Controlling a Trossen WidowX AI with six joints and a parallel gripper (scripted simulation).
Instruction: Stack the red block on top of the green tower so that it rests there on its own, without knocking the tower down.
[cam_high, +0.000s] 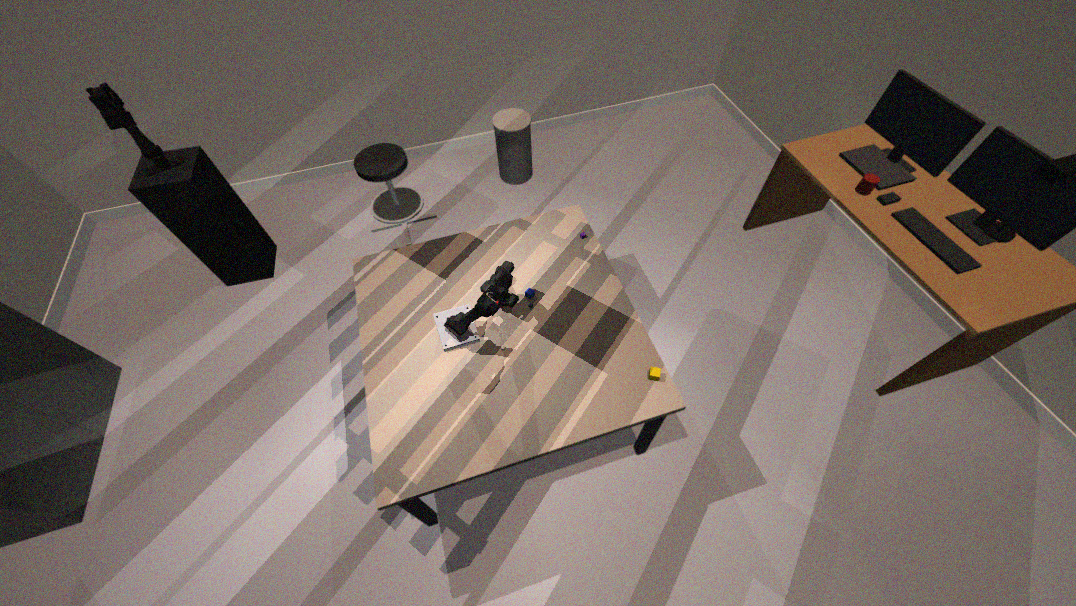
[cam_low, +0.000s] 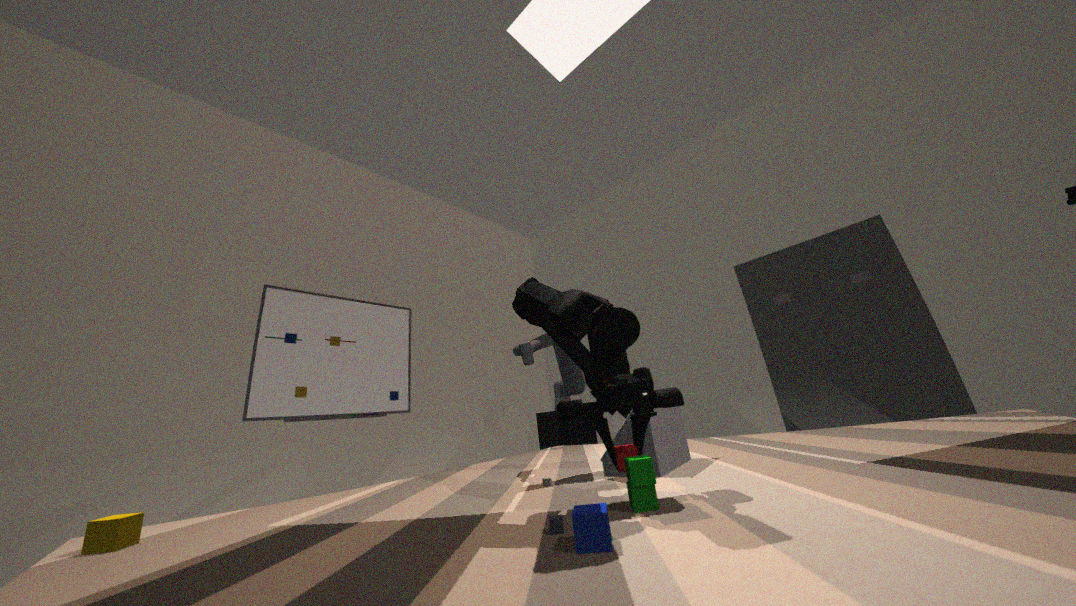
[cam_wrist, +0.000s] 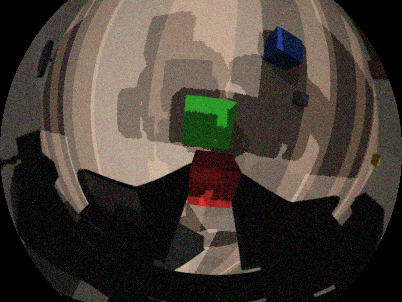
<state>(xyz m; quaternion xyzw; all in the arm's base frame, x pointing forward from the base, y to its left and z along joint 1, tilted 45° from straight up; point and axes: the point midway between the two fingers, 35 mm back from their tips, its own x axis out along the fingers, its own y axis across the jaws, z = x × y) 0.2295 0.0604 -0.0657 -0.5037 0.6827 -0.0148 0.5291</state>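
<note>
The blue block is 15 cm ahead of my gripper tip, 5 cm to the left of it and 3 cm below it. From my gripper tip the other things lie so: dark cube 14 cm ahead, 2 cm to the right, 4 cm below; red block 1 cm above; purple piece 53 cm ahead, 35 cm to the left, 4 cm below.
</note>
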